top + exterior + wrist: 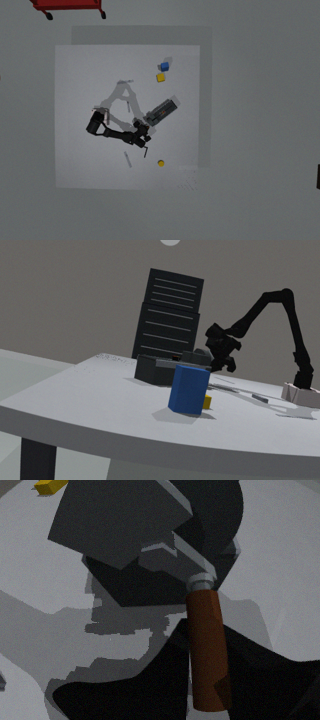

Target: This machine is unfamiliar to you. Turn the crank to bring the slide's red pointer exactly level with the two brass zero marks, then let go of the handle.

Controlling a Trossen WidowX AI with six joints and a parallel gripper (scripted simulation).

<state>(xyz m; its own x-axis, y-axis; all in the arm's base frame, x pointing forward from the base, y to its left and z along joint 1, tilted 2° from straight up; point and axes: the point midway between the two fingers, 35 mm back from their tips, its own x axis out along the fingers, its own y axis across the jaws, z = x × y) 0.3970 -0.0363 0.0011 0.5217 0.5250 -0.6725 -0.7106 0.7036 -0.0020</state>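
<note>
The brown crank handle lies 10 mm behind my gripper tip, 10 mm to the right of it and 30 mm above it. Round my gripper tip: red pointer 110 mm ahead, 140 mm to the left, 40 mm above; black hex key 210 mm to the right, 30 mm below; yellow block 40 mm ahead, 430 mm to the left, 20 mm below.
</note>
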